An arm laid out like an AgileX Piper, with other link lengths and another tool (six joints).
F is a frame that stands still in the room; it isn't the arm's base.
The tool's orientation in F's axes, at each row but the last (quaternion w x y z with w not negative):
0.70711 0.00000 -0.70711 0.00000
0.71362 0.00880 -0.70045 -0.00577
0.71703 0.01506 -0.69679 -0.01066
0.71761 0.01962 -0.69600 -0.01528
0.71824 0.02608 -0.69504 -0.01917
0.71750 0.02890 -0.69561 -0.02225
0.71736 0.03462 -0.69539 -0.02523
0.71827 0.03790 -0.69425 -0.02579
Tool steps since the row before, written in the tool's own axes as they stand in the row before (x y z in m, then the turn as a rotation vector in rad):
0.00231 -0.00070 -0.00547 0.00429 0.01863 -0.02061
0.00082 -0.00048 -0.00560 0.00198 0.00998 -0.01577
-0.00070 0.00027 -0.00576 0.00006 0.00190 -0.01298
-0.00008 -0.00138 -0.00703 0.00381 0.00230 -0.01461
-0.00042 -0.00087 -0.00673 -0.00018 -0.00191 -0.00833
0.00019 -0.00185 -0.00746 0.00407 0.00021 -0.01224
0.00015 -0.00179 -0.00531 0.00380 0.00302 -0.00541
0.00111 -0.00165 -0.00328 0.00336 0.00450 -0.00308
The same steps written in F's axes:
0.00547 -0.00070 0.00231 0.02061 0.01863 0.00429
0.00562 -0.00047 0.00071 0.01576 0.01001 0.00189
0.00574 0.00033 -0.00085 0.01297 0.00198 -0.00024
0.00703 -0.00133 -0.00036 0.01471 0.00221 0.00347
0.00672 -0.00077 -0.00069 0.00834 -0.00180 -0.00057
0.00748 -0.00178 -0.00017 0.01236 0.00004 0.00370
0.00533 -0.00172 -0.00016 0.00549 0.00277 0.00388
0.00334 -0.00168 0.00085 0.00312 0.00424 0.00365

